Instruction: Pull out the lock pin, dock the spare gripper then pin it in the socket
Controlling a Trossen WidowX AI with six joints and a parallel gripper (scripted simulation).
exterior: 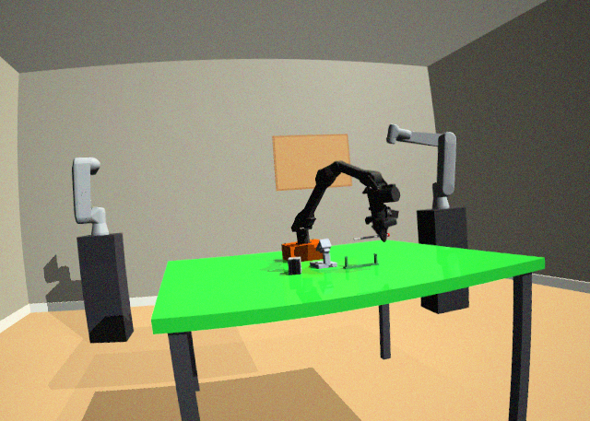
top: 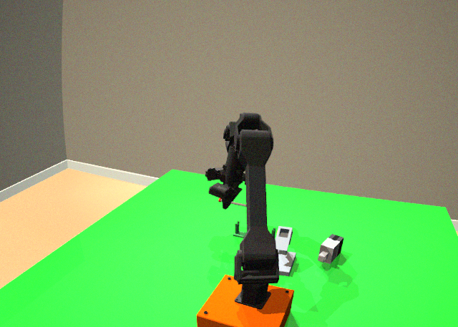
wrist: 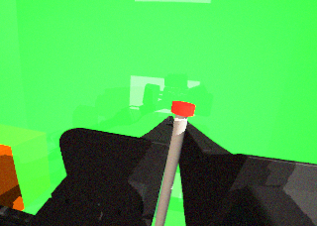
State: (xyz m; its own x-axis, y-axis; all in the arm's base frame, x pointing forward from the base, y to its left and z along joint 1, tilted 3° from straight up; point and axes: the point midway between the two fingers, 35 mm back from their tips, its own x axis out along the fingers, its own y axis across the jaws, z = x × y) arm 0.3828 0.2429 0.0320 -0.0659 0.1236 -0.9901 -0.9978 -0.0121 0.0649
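Right now my gripper tip is 10 cm to the left of the pin cradle and 6 cm above it. Also, from my gripper tip: socket 10 cm behind, 22 cm to the right, 3 cm below; then spare gripper 3 cm behind, 36 cm to the right, 6 cm below.
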